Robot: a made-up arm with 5 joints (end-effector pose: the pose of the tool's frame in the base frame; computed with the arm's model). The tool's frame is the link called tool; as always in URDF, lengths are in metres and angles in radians.
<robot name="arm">
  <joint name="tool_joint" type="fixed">
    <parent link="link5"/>
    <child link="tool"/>
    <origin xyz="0 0 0" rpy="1.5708 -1.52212 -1.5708"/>
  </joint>
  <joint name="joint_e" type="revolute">
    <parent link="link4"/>
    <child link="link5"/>
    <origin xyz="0.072 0.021 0" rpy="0 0 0"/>
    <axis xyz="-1 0 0"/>
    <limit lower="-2.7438" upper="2.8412" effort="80" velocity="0.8"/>
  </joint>
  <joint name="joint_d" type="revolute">
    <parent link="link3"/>
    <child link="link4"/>
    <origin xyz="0.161 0 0.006" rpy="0 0 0"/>
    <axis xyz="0 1 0"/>
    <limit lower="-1.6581" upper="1.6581" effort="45" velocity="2.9"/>
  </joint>
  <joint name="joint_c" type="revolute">
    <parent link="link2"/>
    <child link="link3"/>
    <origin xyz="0.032 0 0.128" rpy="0 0 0"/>
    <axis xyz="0 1 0"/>
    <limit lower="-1.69" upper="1.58" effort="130" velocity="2"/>
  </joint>
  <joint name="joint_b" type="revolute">
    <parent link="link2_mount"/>
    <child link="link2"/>
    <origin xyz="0.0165 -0.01 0.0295" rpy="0 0 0"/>
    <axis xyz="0 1 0"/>
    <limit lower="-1.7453" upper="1.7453" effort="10" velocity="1.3"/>
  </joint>
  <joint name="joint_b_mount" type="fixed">
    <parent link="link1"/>
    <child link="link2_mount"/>
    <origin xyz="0.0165 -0.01 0.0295" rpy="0 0 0"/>
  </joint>
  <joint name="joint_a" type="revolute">
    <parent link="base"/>
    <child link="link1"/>
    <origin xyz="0.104 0 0.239" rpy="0 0 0"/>
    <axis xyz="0 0 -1"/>
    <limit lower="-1.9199" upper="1.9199" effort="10" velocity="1.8"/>
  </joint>
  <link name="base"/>
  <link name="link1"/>
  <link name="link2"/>
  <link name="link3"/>
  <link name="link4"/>
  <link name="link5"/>
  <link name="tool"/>
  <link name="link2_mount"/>
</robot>
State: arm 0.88 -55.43 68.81 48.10 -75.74
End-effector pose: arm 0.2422 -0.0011 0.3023 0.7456 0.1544 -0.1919 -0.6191
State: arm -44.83 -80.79 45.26 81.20 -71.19
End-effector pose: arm 0.1669 0.0639 0.3970 0.8963 0.3248 -0.1920 -0.2330
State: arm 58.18 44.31 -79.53 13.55 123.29
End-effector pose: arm 0.2843 -0.2886 0.4916 0.4806 -0.8274 -0.0095 0.2906
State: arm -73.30 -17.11 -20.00 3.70 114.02
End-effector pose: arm 0.1636 0.2022 0.5713 0.0187 0.2862 0.8327 -0.4736
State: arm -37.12 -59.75 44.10 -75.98 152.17
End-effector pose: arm 0.1751 0.0551 0.5113 0.0008 -0.8302 -0.5572 -0.0142
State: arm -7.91 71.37 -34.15 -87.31 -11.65
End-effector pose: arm 0.4431 0.0481 0.2712 0.3407 0.1822 -0.9221 -0.0194
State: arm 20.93 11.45 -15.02 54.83 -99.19
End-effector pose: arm 0.3800 -0.1045 0.3770 0.4508 0.2155 -0.2521 -0.8287
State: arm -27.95 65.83 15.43 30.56 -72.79
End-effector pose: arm 0.2506 0.0789 0.0962 0.8983 -0.1487 0.1171 -0.3965
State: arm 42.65 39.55 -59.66 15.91 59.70
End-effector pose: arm 0.3695 -0.2432 0.4426 0.6755 -0.5594 -0.4730 0.0845
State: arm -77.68 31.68 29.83 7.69 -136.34
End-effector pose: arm 0.1532 0.2299 0.1842 0.8455 0.1713 0.0570 -0.5025
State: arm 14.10 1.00 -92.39 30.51 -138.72
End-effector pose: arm 0.1938 -0.0215 0.6491 0.0531 0.8677 -0.4288 -0.2457
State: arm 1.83 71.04 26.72 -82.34 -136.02
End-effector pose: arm 0.3220 -0.0060 0.1298 0.2679 0.5637 -0.2221 -0.7491
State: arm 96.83 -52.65 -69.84 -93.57 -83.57
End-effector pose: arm 0.1287 0.1976 0.4913 0.0248 -0.0414 -0.4516 0.8909
